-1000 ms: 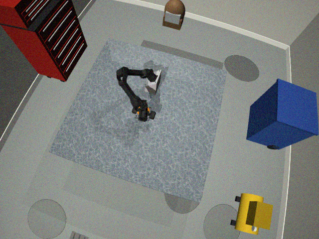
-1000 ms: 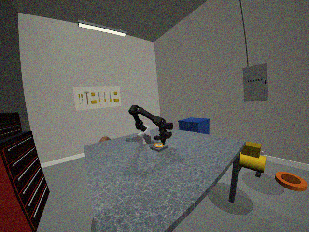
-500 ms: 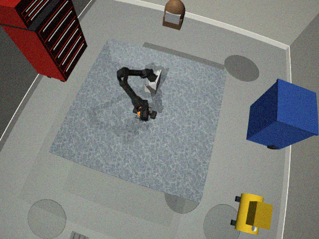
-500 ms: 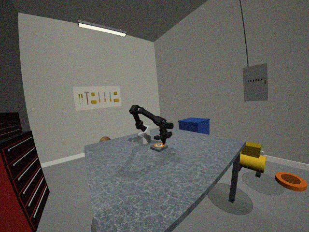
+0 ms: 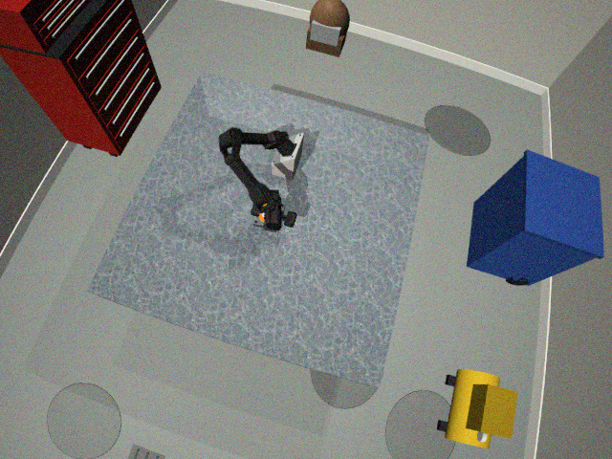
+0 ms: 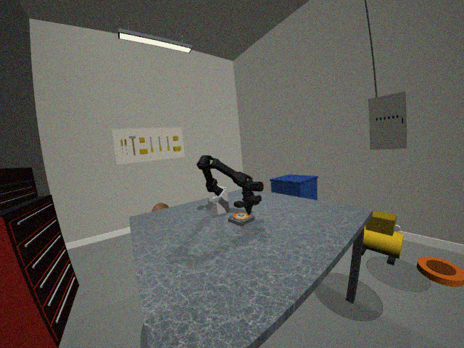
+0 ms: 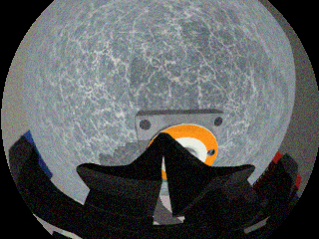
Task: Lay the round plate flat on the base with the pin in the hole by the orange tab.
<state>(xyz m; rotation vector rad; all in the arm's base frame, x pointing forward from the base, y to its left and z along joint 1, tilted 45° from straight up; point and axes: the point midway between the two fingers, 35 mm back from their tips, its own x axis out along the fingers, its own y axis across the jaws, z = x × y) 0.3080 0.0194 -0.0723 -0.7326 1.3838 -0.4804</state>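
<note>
Now: the grey square base 40 mm behind my gripper tip, 40 mm to the right of it and 20 mm below it.
</note>
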